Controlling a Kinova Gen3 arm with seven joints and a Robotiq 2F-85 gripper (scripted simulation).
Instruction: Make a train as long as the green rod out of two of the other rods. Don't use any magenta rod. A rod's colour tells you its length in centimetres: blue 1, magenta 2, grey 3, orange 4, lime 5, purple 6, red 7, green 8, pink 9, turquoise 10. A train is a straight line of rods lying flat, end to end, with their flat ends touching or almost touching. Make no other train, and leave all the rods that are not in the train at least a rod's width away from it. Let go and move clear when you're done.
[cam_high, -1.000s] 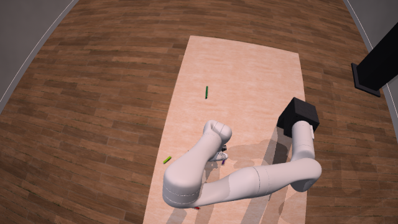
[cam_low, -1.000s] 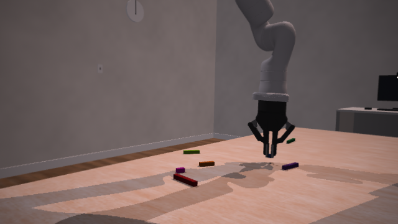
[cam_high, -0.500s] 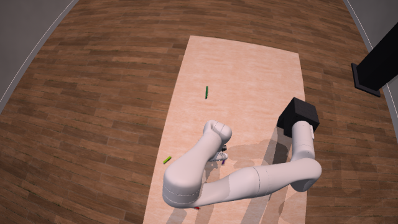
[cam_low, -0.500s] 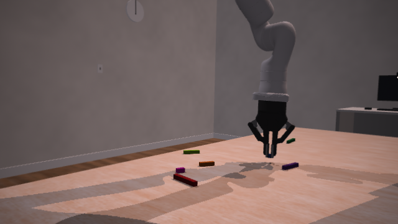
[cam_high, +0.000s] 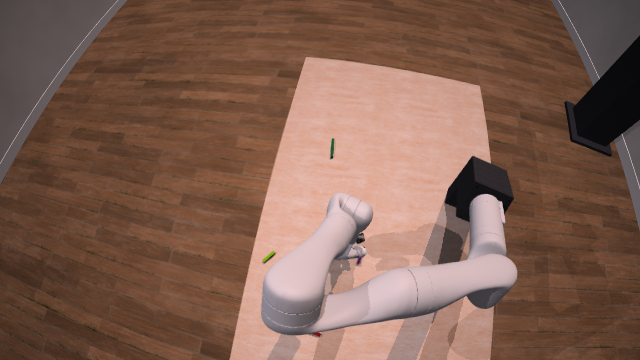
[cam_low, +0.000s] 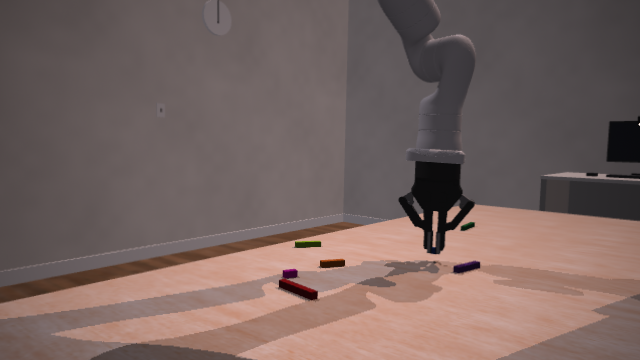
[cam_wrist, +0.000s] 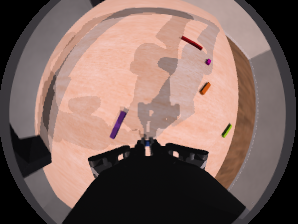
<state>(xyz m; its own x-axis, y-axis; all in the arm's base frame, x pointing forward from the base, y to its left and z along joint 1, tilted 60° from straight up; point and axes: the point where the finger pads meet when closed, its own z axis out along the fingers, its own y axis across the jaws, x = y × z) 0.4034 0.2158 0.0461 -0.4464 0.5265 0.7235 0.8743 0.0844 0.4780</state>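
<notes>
My gripper is now 2 cm above the blue rod. The rest, counted from my hand: lime rod: 22 cm ahead, 10 cm to the left, 3 cm below; then orange rod: 8 cm ahead, 16 cm to the left, 3 cm below; then purple rod: 7 cm behind, 3 cm below.
</notes>
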